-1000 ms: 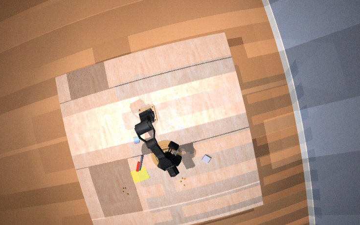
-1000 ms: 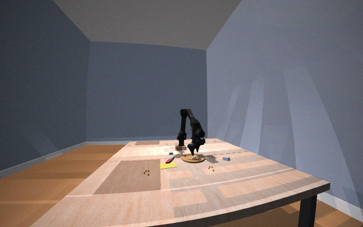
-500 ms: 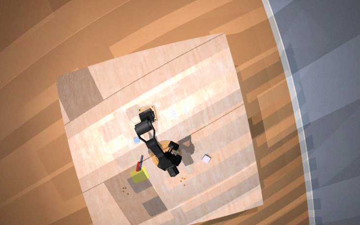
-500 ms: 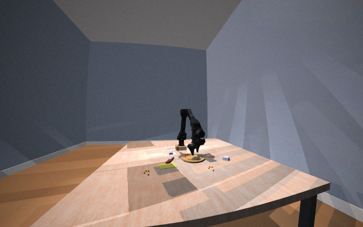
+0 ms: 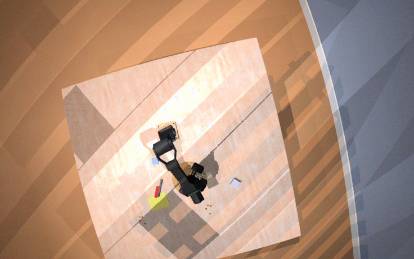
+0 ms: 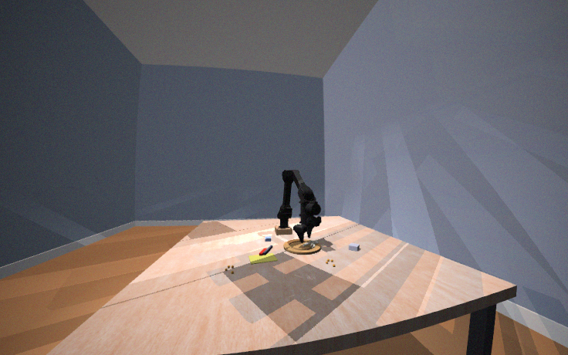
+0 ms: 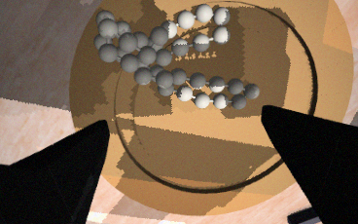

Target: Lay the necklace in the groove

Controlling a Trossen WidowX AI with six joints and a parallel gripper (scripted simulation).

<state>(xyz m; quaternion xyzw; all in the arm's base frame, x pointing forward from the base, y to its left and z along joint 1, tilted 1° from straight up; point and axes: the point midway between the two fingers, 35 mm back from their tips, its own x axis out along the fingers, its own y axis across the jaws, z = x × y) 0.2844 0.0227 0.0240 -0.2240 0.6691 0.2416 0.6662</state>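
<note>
Right now my gripper tip is 3 cm to the left of the round bead board, 2 cm above it and 1 cm short of it. Also, from my gripper tip: grey block: 21 cm to the left, 14 cm ahead, 2 cm below; blue block: 17 cm to the right, 16 cm behind, 2 cm below; red marker: 23 cm to the right, 3 cm below.
</note>
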